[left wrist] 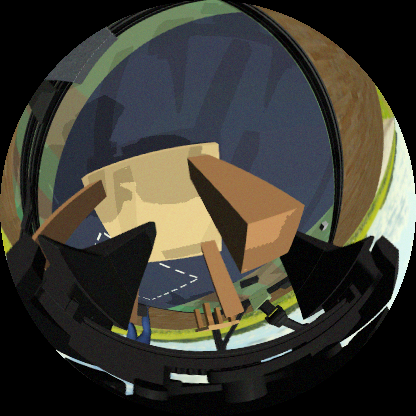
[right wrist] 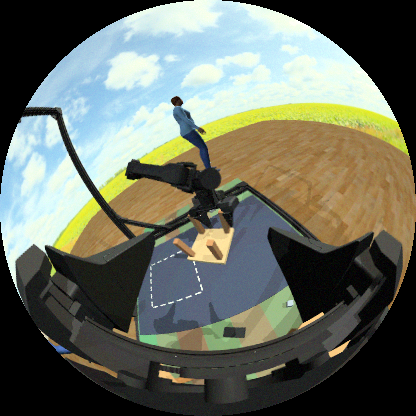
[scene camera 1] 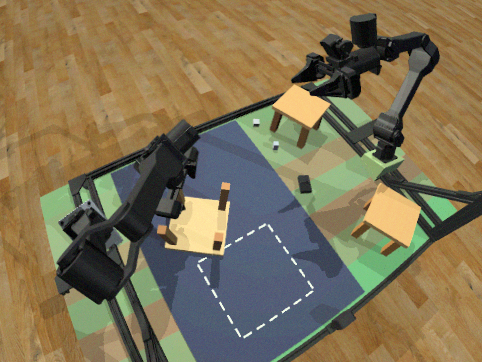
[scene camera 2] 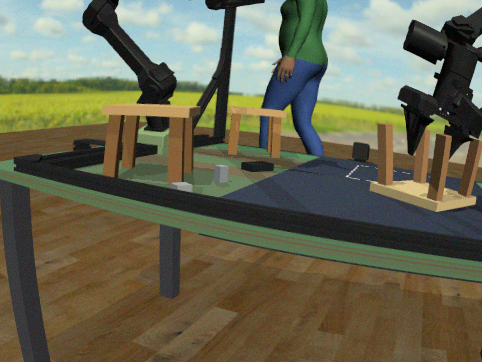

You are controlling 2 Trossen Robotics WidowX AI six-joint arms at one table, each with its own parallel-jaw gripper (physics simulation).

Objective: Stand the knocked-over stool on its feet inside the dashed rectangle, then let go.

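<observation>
The knocked-over stool [scene camera 1: 200, 220] [scene camera 2: 407, 190] [left wrist: 175, 225] [right wrist: 206, 242] lies upside down, its pale seat on the blue mat and four brown legs pointing up. One seat corner is at the edge of the dashed rectangle [scene camera 1: 243, 337] [left wrist: 196, 278] [right wrist: 153, 306]. My left gripper [scene camera 1: 181, 187] [scene camera 2: 431, 154] [left wrist: 216, 229] is open and low among the legs. One leg shows between its fingers in the left wrist view, unclamped; contact cannot be told. My right gripper [scene camera 1: 304, 86] is open and empty, high over the back, away from this stool.
One upright stool [scene camera 1: 300, 105] [scene camera 2: 150, 111] stands below my right gripper. Another upright stool [scene camera 1: 392, 215] [scene camera 2: 257, 113] stands at the right in scene camera 1. A black block [scene camera 1: 304, 184] [scene camera 2: 257, 166] [right wrist: 234, 332] and two small white blocks [scene camera 1: 256, 122] [scene camera 1: 275, 145] lie beside the mat.
</observation>
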